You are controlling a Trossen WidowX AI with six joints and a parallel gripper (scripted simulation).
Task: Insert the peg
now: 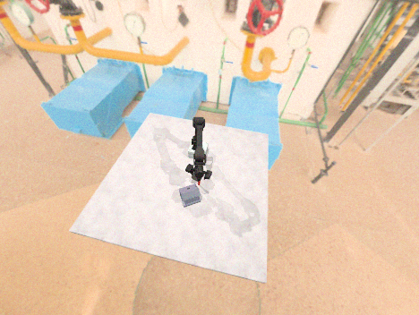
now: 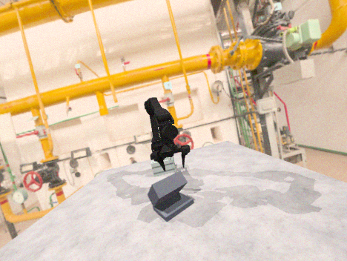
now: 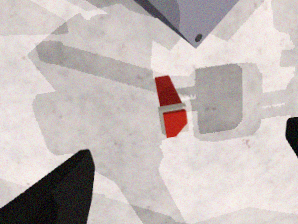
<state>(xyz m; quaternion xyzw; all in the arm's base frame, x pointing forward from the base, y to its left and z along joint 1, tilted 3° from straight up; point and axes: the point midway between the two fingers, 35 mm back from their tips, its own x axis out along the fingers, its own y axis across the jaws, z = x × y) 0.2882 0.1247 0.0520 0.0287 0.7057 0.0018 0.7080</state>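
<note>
Now: gripper tip 50 mm above the red peg. Also, from my gripper tip: grey sloped panel: 120 mm ahead, 30 mm to the right, 30 mm below.
</note>
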